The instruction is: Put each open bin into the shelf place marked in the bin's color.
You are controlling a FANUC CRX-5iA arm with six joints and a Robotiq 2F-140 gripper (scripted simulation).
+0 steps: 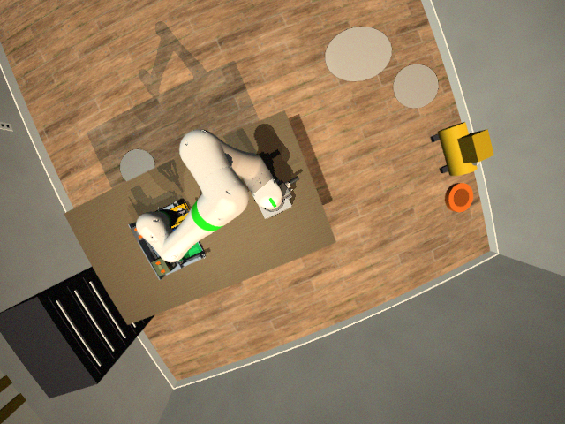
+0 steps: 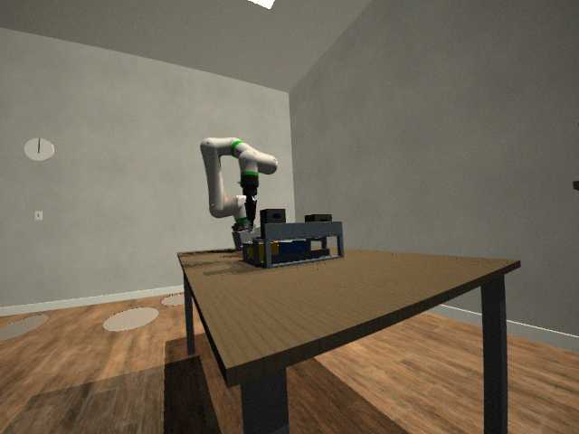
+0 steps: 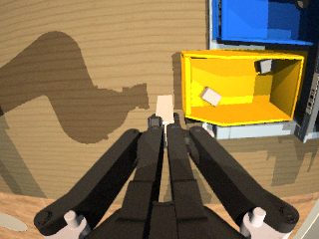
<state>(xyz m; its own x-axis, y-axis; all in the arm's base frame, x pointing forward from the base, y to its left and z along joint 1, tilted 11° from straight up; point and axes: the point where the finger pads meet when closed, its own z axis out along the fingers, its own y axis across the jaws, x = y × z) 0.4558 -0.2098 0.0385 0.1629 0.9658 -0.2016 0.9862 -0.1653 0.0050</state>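
The yellow bin is 11 cm ahead of my hand, 2 cm to the right of it and 11 cm below it. Round my hand: blue bin (19 cm ahead, 9 cm to the left, 12 cm below); blue mark (19 cm ahead, 9 cm to the left, 15 cm below); yellow mark (17 cm ahead, 3 cm to the right, 15 cm below).
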